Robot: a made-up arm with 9 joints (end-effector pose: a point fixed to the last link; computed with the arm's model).
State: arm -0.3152 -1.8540 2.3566 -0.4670 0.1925 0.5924 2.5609 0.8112 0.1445
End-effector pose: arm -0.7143 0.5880 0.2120 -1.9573 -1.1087 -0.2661
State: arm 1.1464 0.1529 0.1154 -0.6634 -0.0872 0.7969 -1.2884 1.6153 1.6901
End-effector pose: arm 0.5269 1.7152 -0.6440 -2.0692 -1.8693 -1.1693
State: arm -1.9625 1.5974 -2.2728 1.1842 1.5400 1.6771 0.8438 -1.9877 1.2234
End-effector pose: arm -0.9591 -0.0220 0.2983 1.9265 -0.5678 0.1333
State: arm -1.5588 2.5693 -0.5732 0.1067 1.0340 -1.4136 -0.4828 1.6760 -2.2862
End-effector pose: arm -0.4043 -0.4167 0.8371 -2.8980 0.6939 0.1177
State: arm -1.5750 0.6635 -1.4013 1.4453 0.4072 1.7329 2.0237 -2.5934 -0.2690
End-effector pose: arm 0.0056 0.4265 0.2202 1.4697 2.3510 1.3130
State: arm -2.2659 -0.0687 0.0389 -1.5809 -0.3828 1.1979 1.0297 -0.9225 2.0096
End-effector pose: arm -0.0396 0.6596 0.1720 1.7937 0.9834 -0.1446
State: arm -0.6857 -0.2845 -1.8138 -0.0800 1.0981 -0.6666 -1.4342 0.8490 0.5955
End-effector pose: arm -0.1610 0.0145 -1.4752 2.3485 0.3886 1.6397
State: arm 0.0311 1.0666 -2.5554 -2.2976 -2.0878 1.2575 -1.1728 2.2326 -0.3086
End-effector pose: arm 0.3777 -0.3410 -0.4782 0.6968 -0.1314 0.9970
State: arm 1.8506 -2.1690 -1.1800 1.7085 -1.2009 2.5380 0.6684 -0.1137 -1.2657
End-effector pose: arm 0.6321 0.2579 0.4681 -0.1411 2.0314 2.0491
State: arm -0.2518 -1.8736 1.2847 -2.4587 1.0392 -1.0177 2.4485 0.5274 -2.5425
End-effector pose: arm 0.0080 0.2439 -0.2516 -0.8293 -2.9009 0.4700
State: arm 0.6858 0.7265 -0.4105 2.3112 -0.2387 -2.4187 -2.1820 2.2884 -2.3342
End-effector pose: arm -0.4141 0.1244 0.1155 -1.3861 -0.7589 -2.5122
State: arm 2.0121 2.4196 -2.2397 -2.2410 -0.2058 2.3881 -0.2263 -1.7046 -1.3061
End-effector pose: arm 0.0025 0.5833 0.4826 -0.5388 -0.0051 -2.9929
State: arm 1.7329 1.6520 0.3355 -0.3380 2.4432 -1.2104 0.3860 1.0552 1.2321
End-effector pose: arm -0.4407 0.6781 -0.6734 -0.3579 -1.9033 0.1395
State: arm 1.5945 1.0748 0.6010 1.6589 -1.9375 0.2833 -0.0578 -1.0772 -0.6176
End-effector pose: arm 0.5554 0.8474 0.0928 0.1477 -0.2217 -2.1192
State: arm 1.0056 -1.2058 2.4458 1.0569 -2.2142 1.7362 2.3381 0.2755 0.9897
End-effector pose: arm 0.8032 -0.2662 0.1856 1.3047 -1.1142 2.1330
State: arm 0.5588 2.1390 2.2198 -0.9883 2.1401 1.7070 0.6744 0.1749 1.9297
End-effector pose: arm -0.4881 0.1658 0.5035 -0.1234 2.4753 -1.9226
